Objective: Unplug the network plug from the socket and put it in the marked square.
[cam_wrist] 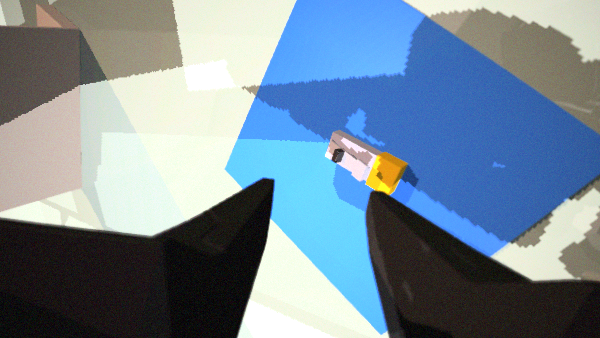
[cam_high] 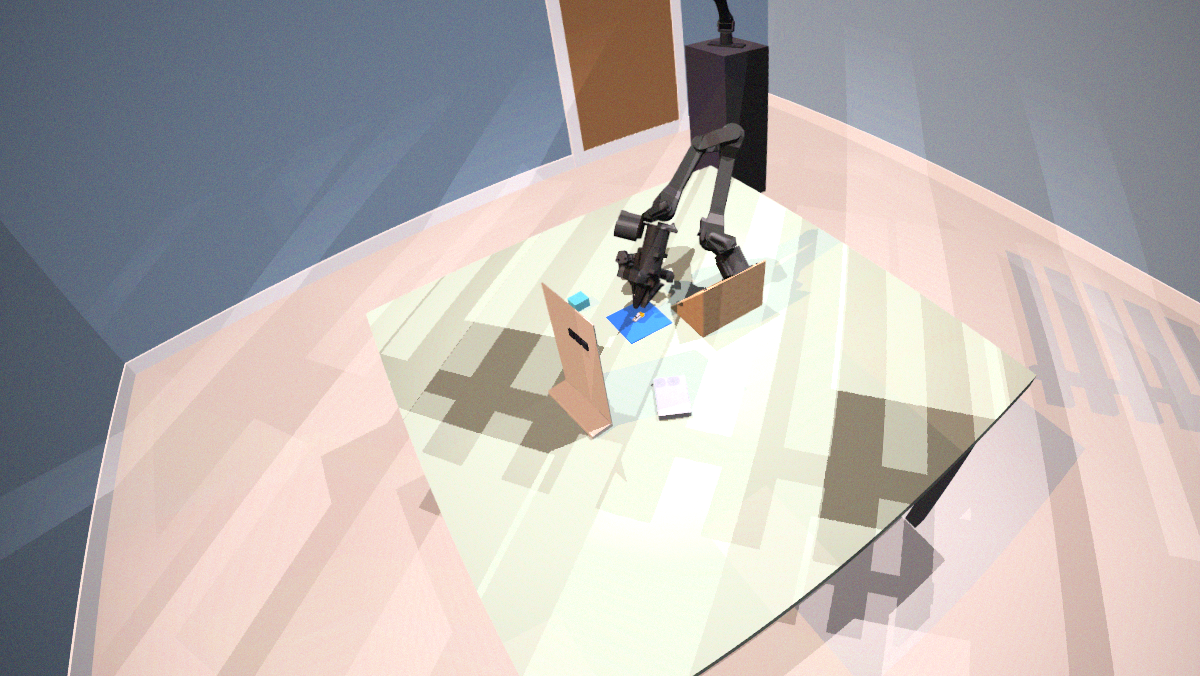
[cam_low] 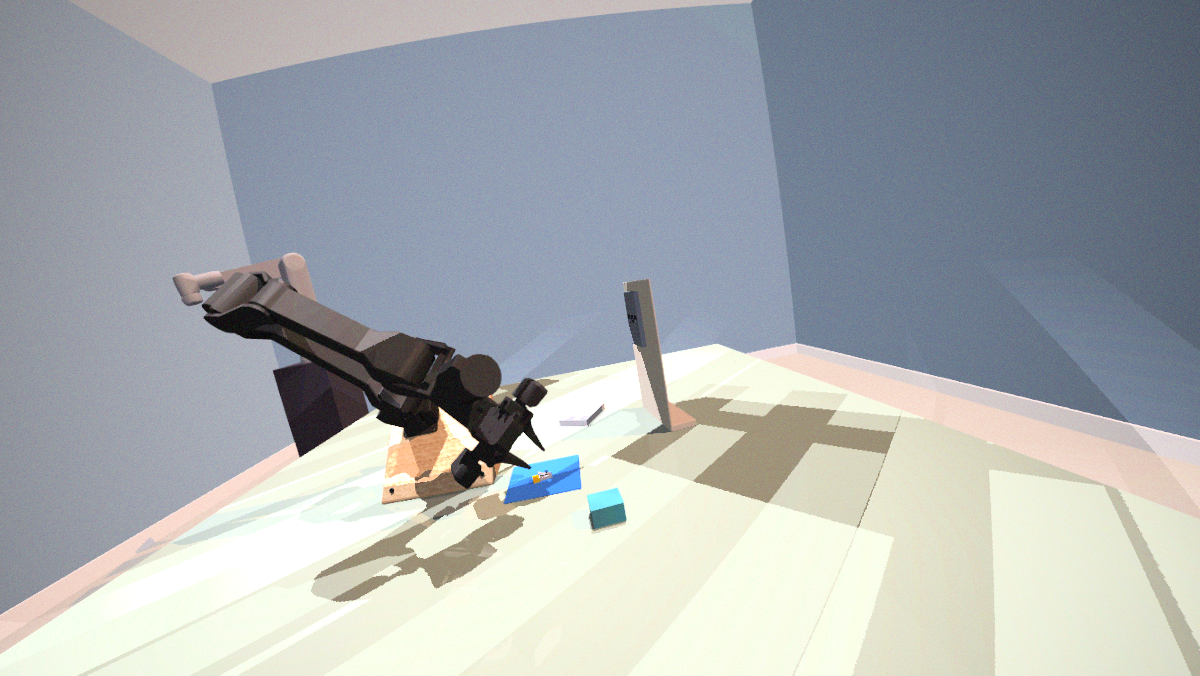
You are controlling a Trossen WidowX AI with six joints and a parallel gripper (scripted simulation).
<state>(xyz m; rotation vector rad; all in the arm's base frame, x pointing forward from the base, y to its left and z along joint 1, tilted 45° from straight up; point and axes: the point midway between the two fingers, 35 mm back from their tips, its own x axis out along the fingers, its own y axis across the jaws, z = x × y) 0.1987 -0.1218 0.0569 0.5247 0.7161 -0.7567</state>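
Right now the network plug is 3 cm below my gripper tip. From my gripper tip the other things lie so: upright panel (25 cm ahead, 17 cm to the left, 10 cm above); blue marked square (4 cm below, 1 cm ahead); teal block (14 cm to the right, 9 cm ahead, 2 cm below).
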